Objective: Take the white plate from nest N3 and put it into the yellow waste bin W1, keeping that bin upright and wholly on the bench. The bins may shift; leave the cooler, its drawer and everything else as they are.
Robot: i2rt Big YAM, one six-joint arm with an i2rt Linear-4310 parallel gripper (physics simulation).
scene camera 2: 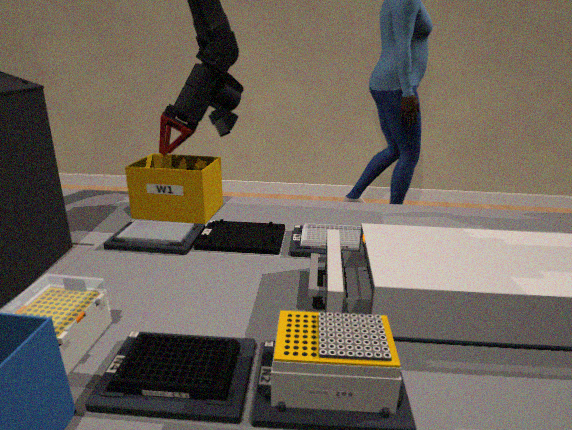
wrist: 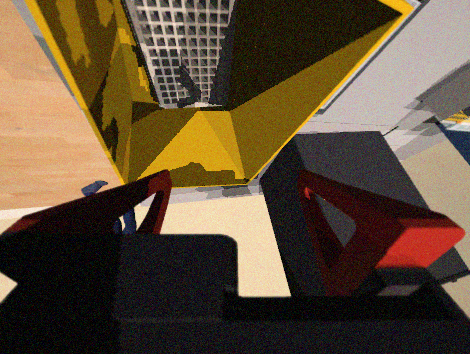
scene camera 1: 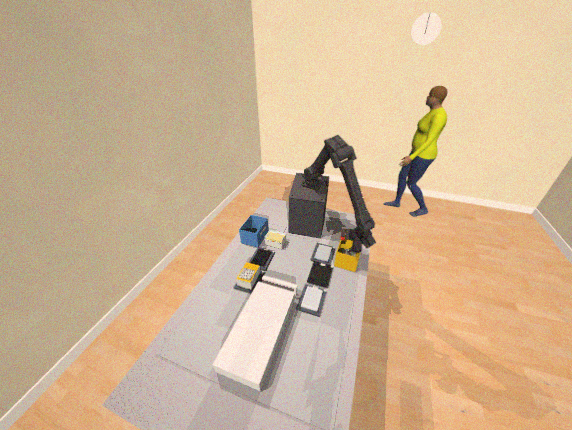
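Note:
Gripper visible, including in the wrist view. A white cooler and a black plate are also present.

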